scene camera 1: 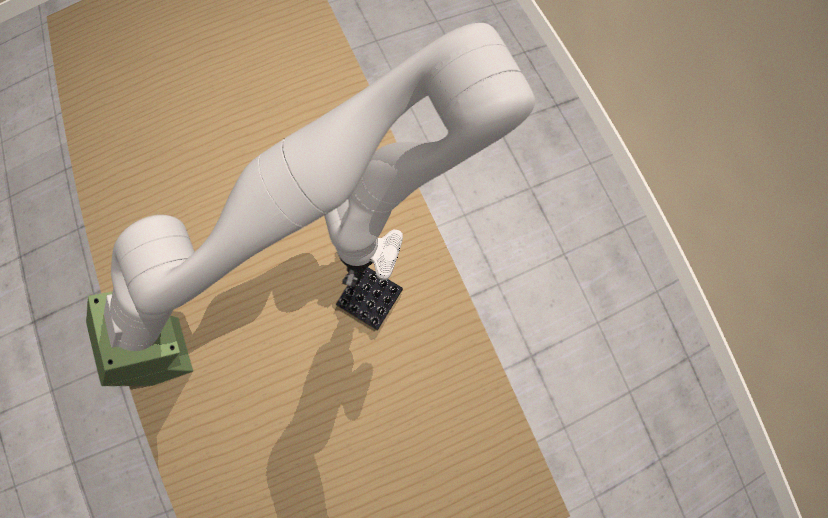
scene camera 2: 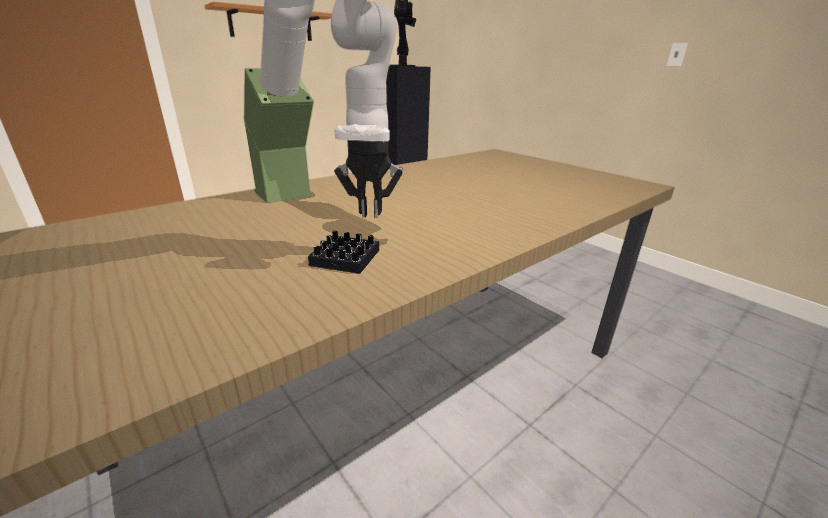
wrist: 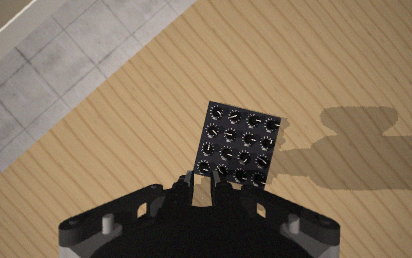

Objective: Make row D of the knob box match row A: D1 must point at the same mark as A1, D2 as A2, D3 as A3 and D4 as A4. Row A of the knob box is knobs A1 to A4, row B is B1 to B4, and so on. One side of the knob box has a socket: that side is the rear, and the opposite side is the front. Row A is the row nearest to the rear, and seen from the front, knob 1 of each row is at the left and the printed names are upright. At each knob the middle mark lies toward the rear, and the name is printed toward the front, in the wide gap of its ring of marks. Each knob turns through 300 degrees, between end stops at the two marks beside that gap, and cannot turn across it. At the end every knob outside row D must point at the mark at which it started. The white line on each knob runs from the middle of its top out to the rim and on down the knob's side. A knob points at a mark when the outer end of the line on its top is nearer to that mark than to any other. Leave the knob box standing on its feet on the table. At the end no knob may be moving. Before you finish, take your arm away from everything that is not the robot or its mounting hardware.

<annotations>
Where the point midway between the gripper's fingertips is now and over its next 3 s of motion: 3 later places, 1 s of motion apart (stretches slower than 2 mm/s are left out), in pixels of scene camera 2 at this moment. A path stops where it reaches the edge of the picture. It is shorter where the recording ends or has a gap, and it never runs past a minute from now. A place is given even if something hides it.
My gripper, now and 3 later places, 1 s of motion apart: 370, 216; 371, 231; 371, 236; 371, 239
</annotations>
